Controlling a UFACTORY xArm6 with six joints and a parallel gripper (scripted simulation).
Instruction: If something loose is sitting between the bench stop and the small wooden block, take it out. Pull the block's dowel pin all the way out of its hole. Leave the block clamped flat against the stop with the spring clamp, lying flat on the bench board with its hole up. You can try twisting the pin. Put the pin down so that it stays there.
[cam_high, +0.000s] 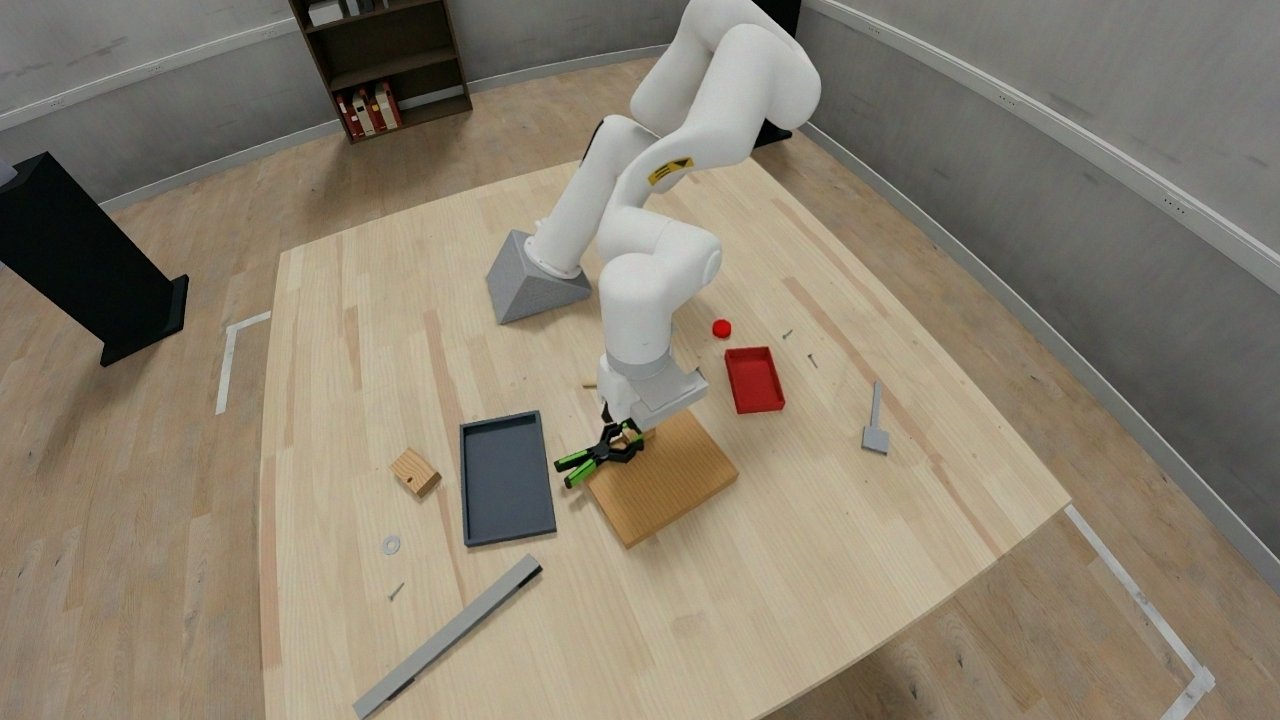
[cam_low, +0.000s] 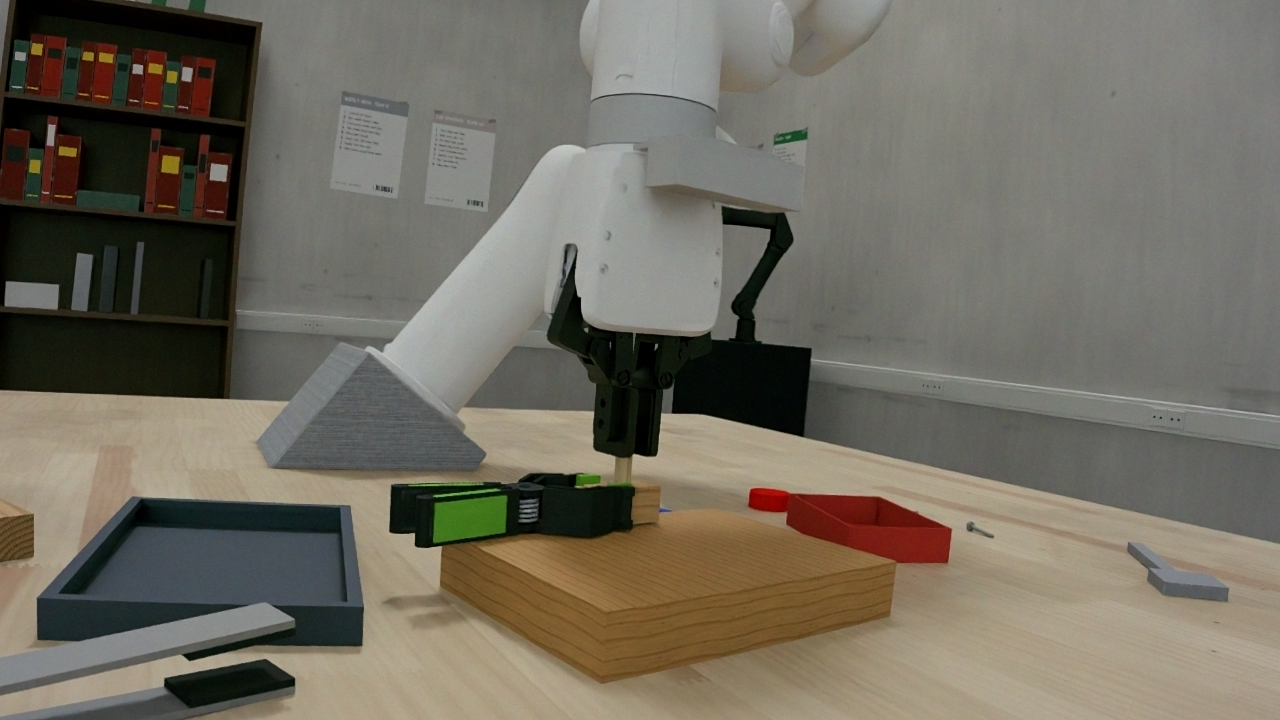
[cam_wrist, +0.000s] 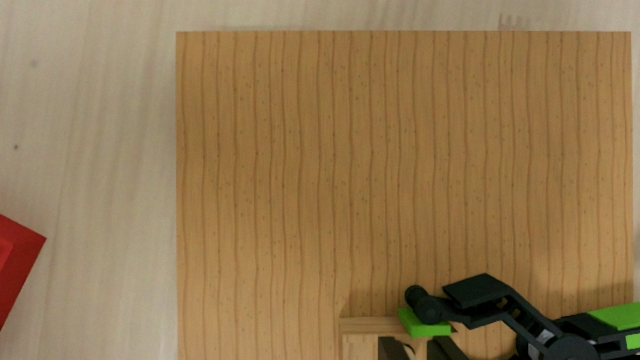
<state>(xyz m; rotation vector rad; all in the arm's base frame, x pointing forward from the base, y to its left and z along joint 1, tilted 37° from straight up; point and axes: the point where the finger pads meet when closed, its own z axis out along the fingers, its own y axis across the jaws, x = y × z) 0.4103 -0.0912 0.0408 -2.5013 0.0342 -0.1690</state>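
Now: the dowel pin 2 cm below my hand. Round my hand: loose dowel (13 cm behind, 1 cm to the left, 9 cm below); bench board (6 cm ahead, 1 cm to the right, 7 cm below); small wooden block (5 cm below).
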